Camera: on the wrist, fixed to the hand. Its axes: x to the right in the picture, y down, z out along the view.
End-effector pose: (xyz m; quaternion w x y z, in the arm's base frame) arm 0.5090 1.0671 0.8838 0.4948 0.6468 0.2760 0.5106
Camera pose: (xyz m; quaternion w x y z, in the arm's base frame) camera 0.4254 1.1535 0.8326 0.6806 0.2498 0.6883 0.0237
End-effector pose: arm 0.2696 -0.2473 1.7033 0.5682 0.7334 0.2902 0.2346
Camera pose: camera 0.2051 -0.1397 1.6668 0.5325 0.3136 0.7551 -0.2188
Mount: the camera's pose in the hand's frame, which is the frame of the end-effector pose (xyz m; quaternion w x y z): 0.0274 -0.0657 -0.1096 0.7004 0.0283 0.0405 -0.7120
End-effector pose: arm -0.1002 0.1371 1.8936 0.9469 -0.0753 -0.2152 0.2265
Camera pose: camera -0.0037 0.0866 1.8214 0.8354 0.1181 -0.1596 -0.5126
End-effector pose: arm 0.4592 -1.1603 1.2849 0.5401 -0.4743 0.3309 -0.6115
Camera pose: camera 0.3346 -1.1858 1.3149 0.0571 0.5277 0.1014 0.8414
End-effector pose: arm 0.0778 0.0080 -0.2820 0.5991 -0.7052 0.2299 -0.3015
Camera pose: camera 0.0181 -0.0766 -0.2023 0.2156 -0.6285 -0.3254 -0.6728
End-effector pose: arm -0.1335 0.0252 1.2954 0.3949 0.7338 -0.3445 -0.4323
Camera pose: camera -0.0127 0.0625 1.2623 0.0380 -0.7880 -0.2849 0.5445
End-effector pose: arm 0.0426 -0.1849 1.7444 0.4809 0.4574 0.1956 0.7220
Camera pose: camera -0.0198 -0.1134 1.6545 0.8300 0.1655 0.5026 0.1763
